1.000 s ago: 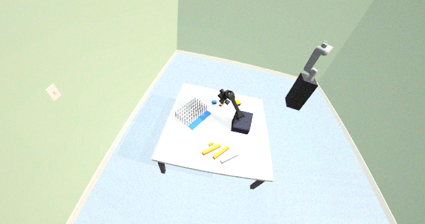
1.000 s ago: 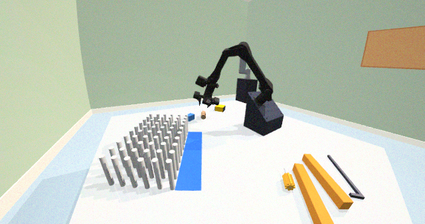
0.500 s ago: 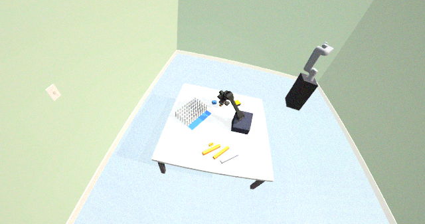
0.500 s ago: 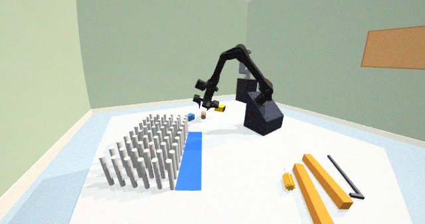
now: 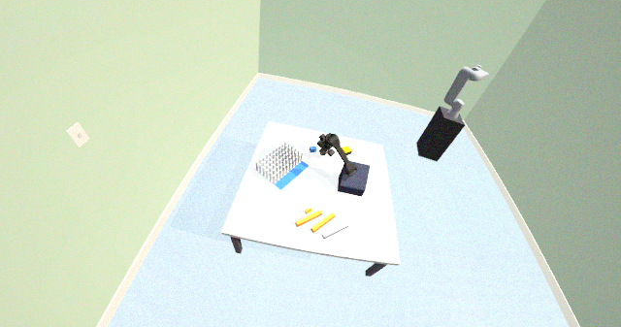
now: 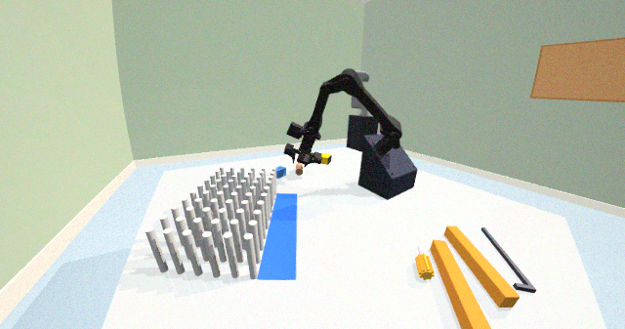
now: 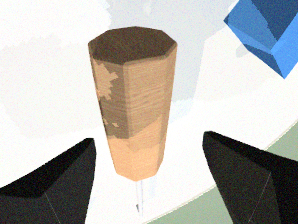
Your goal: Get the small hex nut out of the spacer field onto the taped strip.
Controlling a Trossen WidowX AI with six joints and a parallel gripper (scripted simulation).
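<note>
The blue block is 11 cm ahead of my gripper tip, 2 cm to the left of it and 2 cm below it. The rest, counted from my gripper tip: blue taped strip: 38 cm to the left, 20 cm ahead, 4 cm below; then yellow block: 21 cm behind, 10 cm to the right, 2 cm below; then hex nut: 33 cm ahead, 28 cm to the left, 3 cm below.
</note>
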